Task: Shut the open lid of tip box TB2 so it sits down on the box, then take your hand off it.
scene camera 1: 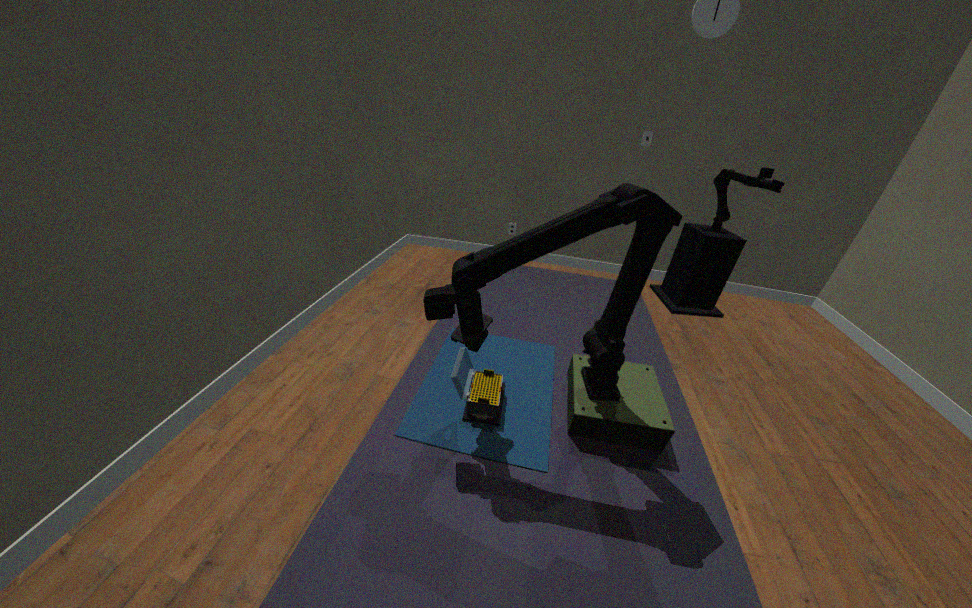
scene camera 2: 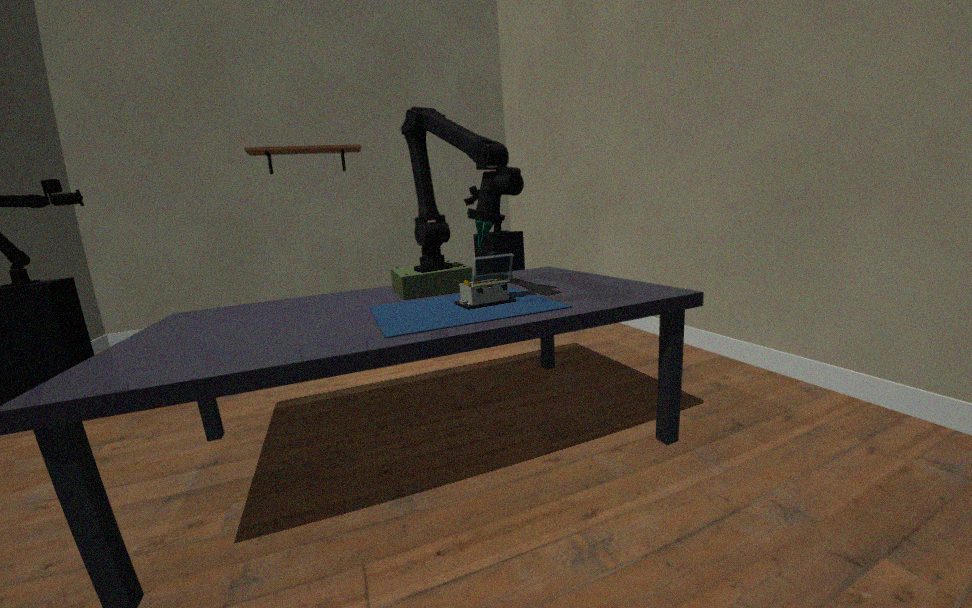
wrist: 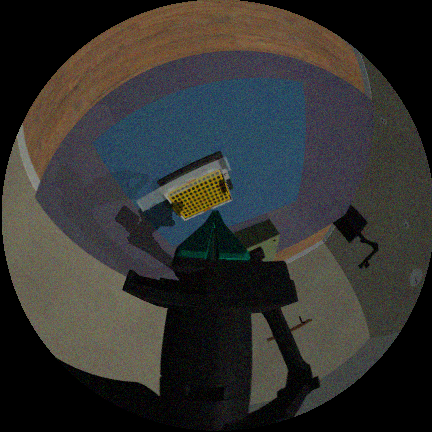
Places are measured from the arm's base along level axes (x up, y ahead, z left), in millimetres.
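Where they show: gripper, fingertip midpoint: (scene camera 1: 475, 350) (scene camera 2: 479, 247) (wrist: 215, 214); arm's base, origin of the base link: (scene camera 1: 599, 384) (scene camera 2: 433, 269).
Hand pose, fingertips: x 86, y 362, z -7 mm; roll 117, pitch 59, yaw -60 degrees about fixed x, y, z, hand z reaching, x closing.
Observation:
Each offset is from my fingertips to the top centre of the thing. Level surfaces: height alone.
Tip box TB2 @(dx -94, dy -38, dz +27 mm) (scene camera 1: 486, 389) (scene camera 2: 484, 293) (wrist: 200, 194) stands on the blue mat @(dx -168 mm) (scene camera 1: 526, 408) (scene camera 2: 415, 319) (wrist: 250, 125), with its yellow tip rack uncovered. Its clear lid @(dx -15, dy +28, dz +21 mm) (scene camera 1: 460, 371) (scene camera 2: 493, 255) (wrist: 150, 201) stands open and nearly upright along the long side away from the arm's base. My gripper (scene camera 2: 480, 245) (wrist: 215, 214) is shut, with nothing between its green fingers. The fingertips hang above the height of the lid's top edge in scene camera 2, apart from the lid. They are hidden in scene camera 1. The box's label cannot be read.
The arm's green base block (scene camera 1: 648, 405) (scene camera 2: 432, 281) (wrist: 271, 245) stands beside the mat on the purple table @(dx -171 mm) (scene camera 1: 401, 544) (scene camera 2: 215, 344). A second small arm on a black pedestal (scene camera 1: 702, 268) (wrist: 351, 222) stands beyond the table. A wall shelf (scene camera 2: 303, 149) hangs behind.

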